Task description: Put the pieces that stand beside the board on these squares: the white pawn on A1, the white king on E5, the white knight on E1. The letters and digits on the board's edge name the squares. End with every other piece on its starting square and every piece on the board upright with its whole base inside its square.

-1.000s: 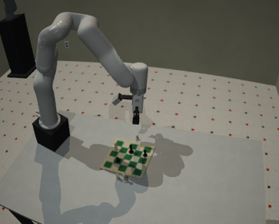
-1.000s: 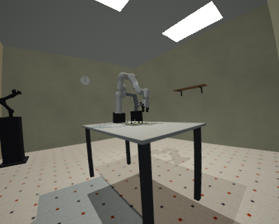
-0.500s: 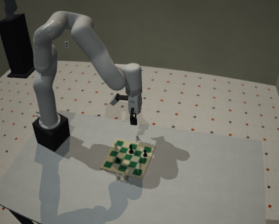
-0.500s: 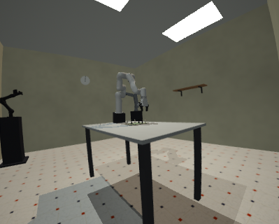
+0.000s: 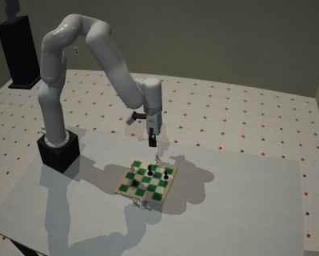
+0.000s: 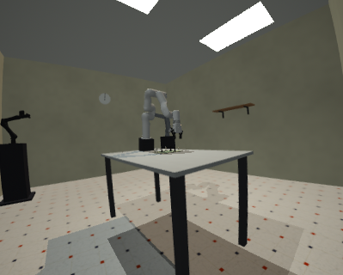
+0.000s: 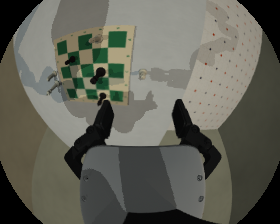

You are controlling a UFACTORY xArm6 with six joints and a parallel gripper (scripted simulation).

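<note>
Now: hand 140 mm to the left of the chessboard, 130 mm above it and 10 mm past it.
</note>
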